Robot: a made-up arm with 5 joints.
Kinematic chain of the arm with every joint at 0, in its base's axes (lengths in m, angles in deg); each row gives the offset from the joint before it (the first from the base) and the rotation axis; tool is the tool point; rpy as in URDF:
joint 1: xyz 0 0 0.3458 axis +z
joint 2: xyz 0 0 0 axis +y
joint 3: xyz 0.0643 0 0.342 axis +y
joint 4: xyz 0.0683 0 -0.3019 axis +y
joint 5: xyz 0.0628 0 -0.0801 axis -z
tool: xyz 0 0 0 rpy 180 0 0
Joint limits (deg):
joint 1: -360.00..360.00
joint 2: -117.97..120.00
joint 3: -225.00..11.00
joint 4: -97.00..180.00
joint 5: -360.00..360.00
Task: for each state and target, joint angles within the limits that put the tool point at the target. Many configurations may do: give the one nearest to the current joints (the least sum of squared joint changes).
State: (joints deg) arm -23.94 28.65 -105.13 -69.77 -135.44
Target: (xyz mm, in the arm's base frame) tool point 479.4 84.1 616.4
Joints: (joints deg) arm 9.95 24.23 -79.34 -86.22 -135.44
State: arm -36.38 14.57 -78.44 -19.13 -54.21
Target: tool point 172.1 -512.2 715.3
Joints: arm -71.43 15.75 -91.22 -17.95 -54.21
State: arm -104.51 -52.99 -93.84 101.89 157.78
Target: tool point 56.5 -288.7 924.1
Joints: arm -78.93 -11.64 -115.69 79.38 157.78
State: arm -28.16 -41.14 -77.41 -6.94 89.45
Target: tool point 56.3 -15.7 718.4
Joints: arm -15.58 -69.02 -29.68 -2.29 89.45
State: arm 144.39 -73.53 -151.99 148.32 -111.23
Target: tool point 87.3 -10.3 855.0
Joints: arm 173.27 -47.02 -110.74 154.41 -111.23
